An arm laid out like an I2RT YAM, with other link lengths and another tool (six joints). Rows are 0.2 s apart.
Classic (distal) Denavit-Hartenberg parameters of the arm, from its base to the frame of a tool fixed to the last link. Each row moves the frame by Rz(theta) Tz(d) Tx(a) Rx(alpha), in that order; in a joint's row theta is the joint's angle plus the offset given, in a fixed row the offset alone. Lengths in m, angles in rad.
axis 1: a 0.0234, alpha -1.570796, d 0.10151, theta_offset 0
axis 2: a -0.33, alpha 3.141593, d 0, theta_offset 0
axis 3: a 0.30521, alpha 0, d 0, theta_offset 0.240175
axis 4: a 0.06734, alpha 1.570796, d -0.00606, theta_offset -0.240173
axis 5: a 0, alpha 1.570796, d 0.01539, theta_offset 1.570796
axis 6: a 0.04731, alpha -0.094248, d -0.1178, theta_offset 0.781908
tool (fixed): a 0, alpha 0, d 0.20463, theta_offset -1.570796
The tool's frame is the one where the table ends.
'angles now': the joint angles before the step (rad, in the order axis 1, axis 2, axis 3, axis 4, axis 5, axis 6). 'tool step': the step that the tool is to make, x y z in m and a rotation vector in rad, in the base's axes. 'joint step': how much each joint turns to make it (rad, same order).
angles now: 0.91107, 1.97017, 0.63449, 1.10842, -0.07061, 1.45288
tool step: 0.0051, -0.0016, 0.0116, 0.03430, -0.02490, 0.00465
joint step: -0.01531, -0.02160, -0.00064, 0.02120, -0.01988, -0.00246
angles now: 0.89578, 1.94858, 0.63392, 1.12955, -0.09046, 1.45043
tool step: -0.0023, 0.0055, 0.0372, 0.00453, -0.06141, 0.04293
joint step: 0.01062, -0.10681, 0.03293, -0.10321, -0.02434, -0.05033
